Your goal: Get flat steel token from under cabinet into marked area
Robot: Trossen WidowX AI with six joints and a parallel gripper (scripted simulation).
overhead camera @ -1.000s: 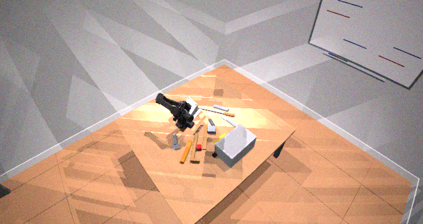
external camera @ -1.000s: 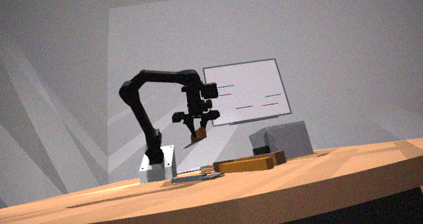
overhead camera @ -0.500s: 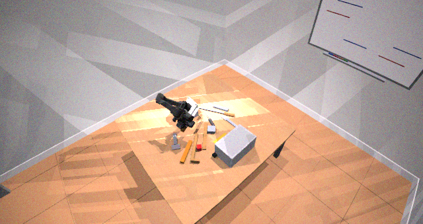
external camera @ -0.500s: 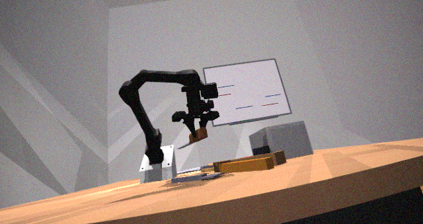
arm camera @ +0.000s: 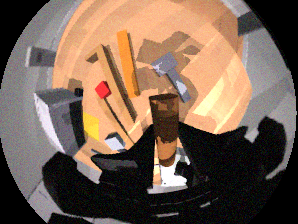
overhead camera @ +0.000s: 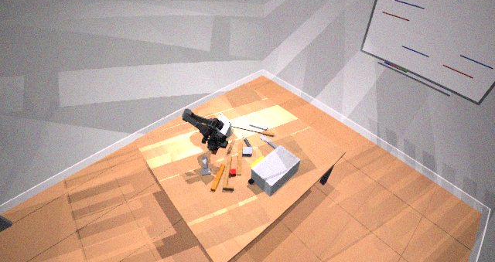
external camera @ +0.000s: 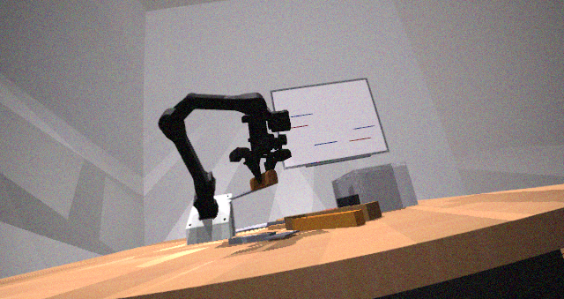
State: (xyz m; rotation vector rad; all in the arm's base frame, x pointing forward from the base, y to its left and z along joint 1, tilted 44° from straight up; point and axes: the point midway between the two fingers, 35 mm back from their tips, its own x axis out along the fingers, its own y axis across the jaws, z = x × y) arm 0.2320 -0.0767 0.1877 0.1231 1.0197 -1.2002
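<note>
Now: gripper tip 13 cm short of the orange bar, 8 cm to the left of it and 13 cm above it. Also, from my gripper tip: thin wooden stick: 9 cm ahead, 15 cm to the left, 14 cm below; then red block: 17 cm ahead, 2 cm to the left, 12 cm below; then grey block: 8 cm ahead, 23 cm to the left, 13 cm below.
</note>
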